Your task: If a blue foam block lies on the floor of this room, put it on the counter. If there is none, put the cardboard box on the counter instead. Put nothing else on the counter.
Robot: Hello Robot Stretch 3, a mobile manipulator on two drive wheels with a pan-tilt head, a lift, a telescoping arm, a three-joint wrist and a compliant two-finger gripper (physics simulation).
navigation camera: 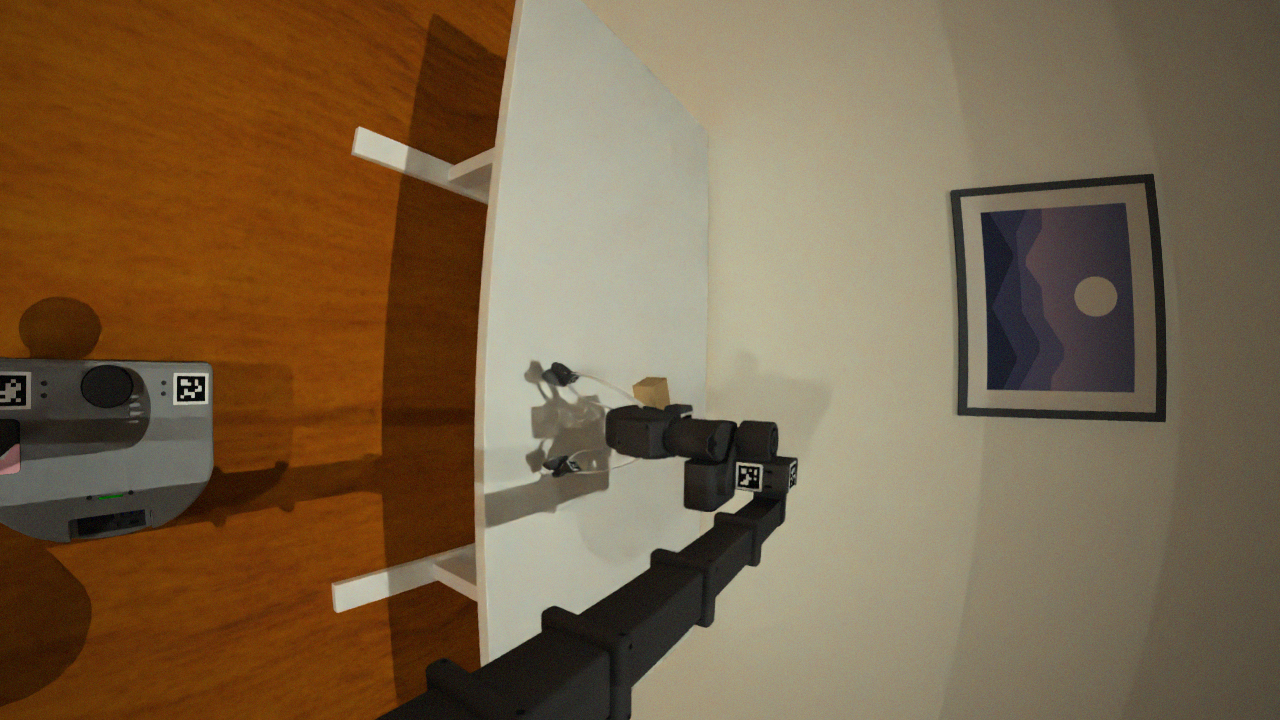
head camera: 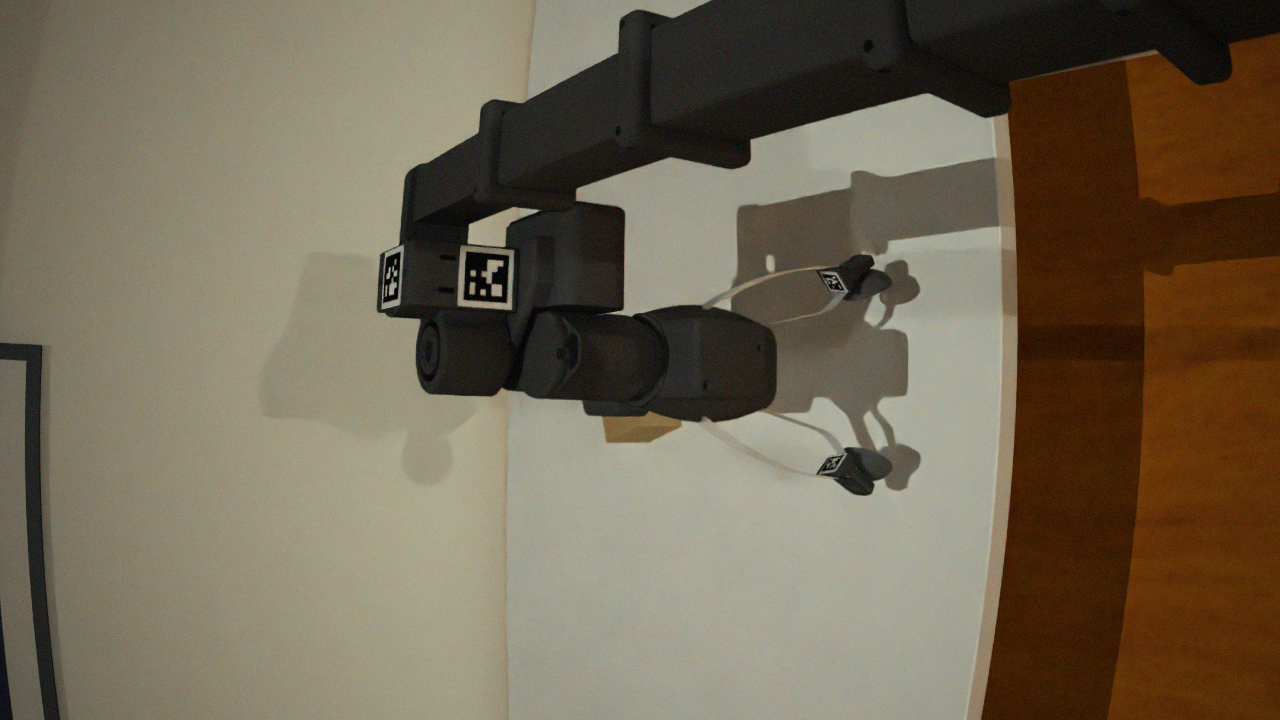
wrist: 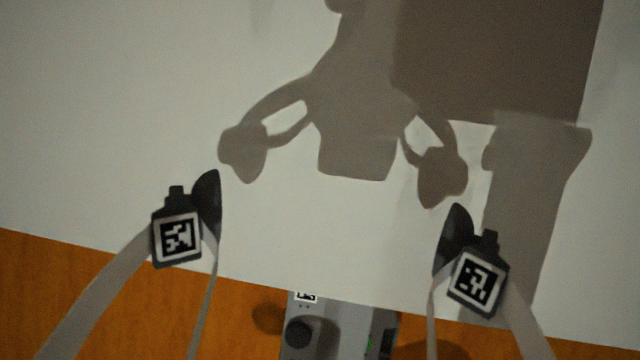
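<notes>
The cardboard box (head camera: 640, 429) (navigation camera: 651, 391) is a small tan block on the white counter (head camera: 760, 591) (navigation camera: 590, 223) (wrist: 90, 100), towards the wall side. In the head view my wrist hides most of it; in the navigation view it shows beside my gripper's body. The wrist view does not show it. My gripper (head camera: 866, 374) (navigation camera: 561, 420) (wrist: 330, 211) is open over the counter, its fingers wide apart with no object between them. The fingertips are nearer the counter's front edge than the box is. A blue foam block does not show in these views.
The wall (head camera: 268, 161) (navigation camera: 832, 268) rises behind the counter, with a framed picture (navigation camera: 962, 304) on it. My dark arm (head camera: 769, 80) (navigation camera: 572, 653) reaches across the counter. My grey base (navigation camera: 179, 447) (wrist: 345, 325) stands on the wooden floor (navigation camera: 268, 223) before the counter's white legs (navigation camera: 393, 577).
</notes>
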